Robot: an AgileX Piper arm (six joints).
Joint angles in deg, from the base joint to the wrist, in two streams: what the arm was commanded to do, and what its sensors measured. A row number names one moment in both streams.
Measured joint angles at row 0:
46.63, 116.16, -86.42, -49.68, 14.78, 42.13
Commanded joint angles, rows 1 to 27:
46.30, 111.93, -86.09, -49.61, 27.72, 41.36
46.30, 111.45, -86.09, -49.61, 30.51, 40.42
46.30, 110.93, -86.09, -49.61, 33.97, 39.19
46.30, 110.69, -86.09, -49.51, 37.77, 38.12
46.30, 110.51, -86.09, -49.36, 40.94, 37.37
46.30, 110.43, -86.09, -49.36, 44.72, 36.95
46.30, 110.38, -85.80, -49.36, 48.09, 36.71
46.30, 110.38, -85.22, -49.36, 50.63, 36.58
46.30, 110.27, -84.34, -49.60, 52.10, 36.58
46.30, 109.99, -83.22, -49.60, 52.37, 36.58
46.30, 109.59, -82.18, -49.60, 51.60, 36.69
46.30, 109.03, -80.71, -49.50, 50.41, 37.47
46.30, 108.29, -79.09, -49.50, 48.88, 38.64
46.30, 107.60, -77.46, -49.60, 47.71, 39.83
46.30, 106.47, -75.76, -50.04, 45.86, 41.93
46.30, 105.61, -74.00, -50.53, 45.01, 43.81
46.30, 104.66, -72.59, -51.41, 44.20, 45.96
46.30, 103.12, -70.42, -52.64, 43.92, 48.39
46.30, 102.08, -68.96, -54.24, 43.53, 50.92
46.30, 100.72, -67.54, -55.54, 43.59, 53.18
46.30, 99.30, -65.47, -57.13, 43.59, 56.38
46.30, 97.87, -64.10, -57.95, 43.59, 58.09
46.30, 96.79, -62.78, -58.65, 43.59, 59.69
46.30, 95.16, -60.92, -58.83, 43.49, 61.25
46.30, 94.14, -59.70, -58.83, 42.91, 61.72
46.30, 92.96, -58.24, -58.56, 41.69, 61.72
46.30, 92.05, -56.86, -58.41, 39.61, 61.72
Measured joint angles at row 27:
46.56, 96.14, -61.51, -57.25, 43.61, 59.00
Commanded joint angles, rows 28 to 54:
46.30, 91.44, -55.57, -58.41, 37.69, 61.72
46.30, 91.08, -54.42, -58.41, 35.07, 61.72
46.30, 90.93, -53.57, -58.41, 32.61, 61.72
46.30, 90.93, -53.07, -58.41, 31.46, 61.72
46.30, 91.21, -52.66, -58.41, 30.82, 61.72
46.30, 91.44, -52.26, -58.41, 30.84, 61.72
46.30, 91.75, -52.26, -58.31, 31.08, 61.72
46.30, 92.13, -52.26, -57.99, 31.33, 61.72
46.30, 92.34, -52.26, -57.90, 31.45, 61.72
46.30, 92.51, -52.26, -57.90, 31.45, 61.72
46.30, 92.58, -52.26, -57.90, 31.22, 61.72
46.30, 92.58, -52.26, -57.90, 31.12, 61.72
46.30, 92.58, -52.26, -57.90, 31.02, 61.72
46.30, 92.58, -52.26, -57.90, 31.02, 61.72
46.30, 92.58, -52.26, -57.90, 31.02, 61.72
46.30, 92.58, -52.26, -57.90, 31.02, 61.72
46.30, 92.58, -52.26, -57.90, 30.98, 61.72
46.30, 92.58, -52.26, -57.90, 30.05, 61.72
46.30, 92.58, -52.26, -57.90, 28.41, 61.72
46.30, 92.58, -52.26, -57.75, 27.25, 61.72
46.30, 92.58, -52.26, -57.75, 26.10, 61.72
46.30, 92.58, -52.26, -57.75, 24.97, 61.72
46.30, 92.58, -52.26, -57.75, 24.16, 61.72
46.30, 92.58, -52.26, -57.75, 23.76, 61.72
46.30, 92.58, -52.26, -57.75, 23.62, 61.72
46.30, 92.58, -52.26, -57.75, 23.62, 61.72
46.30, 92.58, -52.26, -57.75, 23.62, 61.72
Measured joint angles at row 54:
46.56, 92.61, -52.46, -57.60, 24.45, 61.62
